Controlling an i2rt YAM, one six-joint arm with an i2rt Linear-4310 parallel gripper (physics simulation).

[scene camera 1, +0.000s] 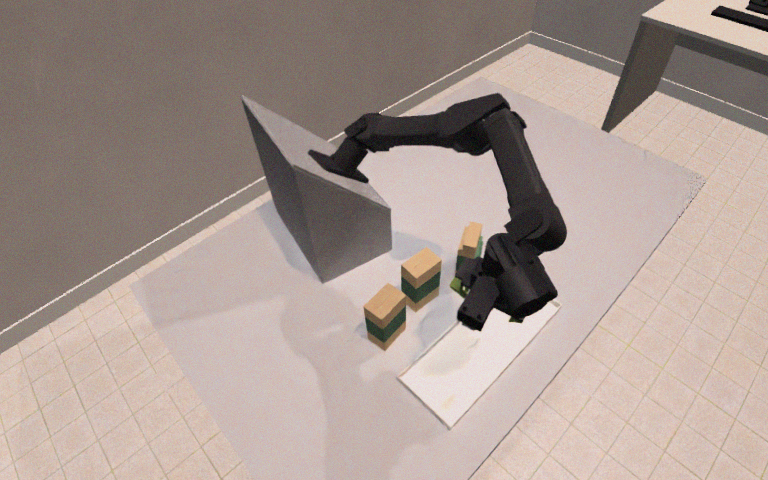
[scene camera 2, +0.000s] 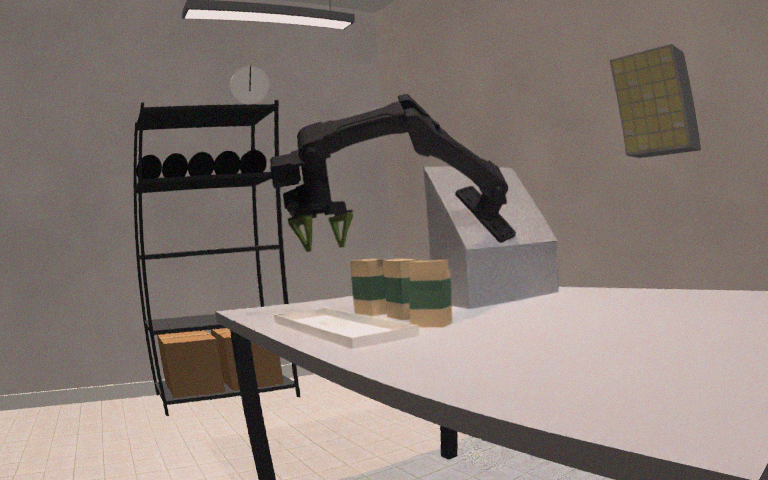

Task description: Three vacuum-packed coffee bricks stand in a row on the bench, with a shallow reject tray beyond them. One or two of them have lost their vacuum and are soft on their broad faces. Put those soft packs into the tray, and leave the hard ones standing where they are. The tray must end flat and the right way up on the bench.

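Places are measured from the arm's base along level axes (x right, y ahead, z up), in metres.
Pixels of known places: gripper, fingertip midpoint: (scene camera 2: 325,249); arm's base at its link origin: (scene camera 1: 339,169) (scene camera 2: 485,214).
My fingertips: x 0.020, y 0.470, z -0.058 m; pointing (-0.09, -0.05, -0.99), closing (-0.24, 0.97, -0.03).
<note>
Ahead of a thing's pixels: the offset from my fingertips to its top centre. Level surfaces: height alone.
Three tan coffee bricks with green bands stand upright in a row. The near-left brick @(dx +0.115, dy -0.170, dz -0.038 m) (scene camera 1: 385,316) (scene camera 2: 368,286) and the middle brick @(dx -0.012, dy -0.187, dz -0.038 m) (scene camera 1: 420,278) (scene camera 2: 397,288) have flat tops. The third brick @(dx -0.156, dy -0.160, dz -0.038 m) (scene camera 1: 469,240) (scene camera 2: 430,293), at the right end, has a stepped top and is partly hidden by the gripper in scene camera 1. Softness cannot be seen. The shallow white tray @(dx -0.025, dy +0.000, dz -0.157 m) (scene camera 1: 487,362) (scene camera 2: 385,338) lies flat and upright beyond the row, with no brick in it. My gripper (scene camera 1: 487,302) (scene camera 2: 325,247) is open and empty, fingers pointing down, high above the tray side of the row.
The grey sloped block (scene camera 1: 351,226) (scene camera 2: 512,274) carries the arm base behind the bricks. The bench top @(dz -0.179 m) (scene camera 1: 237,339) (scene camera 2: 566,362) ends just beyond the tray. A black shelf rack (scene camera 2: 209,182) stands behind the bench, and another desk (scene camera 1: 634,73) stands apart.
</note>
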